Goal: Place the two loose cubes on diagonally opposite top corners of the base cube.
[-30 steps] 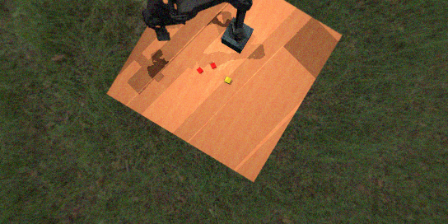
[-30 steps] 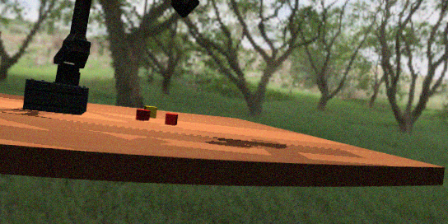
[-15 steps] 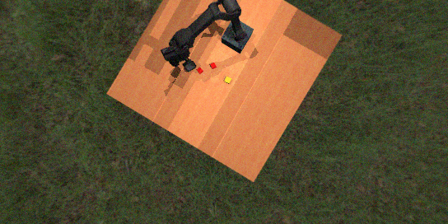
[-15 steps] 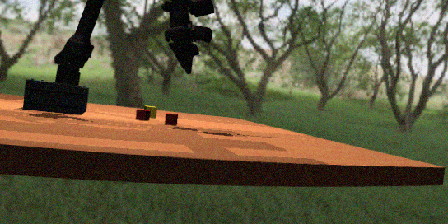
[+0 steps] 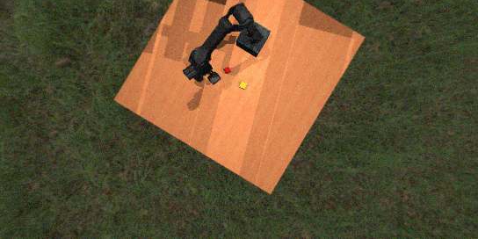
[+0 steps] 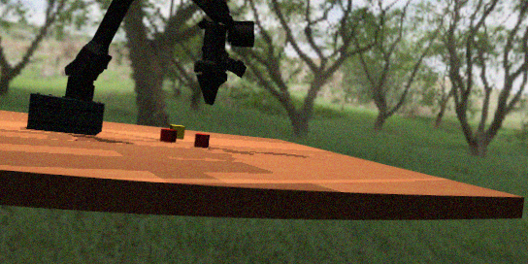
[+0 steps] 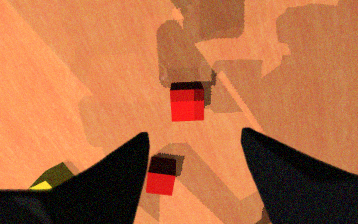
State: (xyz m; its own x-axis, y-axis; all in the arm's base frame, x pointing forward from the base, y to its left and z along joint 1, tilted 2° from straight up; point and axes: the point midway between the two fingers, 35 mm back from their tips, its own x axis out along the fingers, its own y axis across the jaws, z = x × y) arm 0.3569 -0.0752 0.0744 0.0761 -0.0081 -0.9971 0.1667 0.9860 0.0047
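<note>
My gripper tip is 100 mm above the red cube and 10 mm past it. From my gripper tip the other things lie so: yellow base cube 210 mm to the left, 90 mm below, 90 mm behind.
</note>
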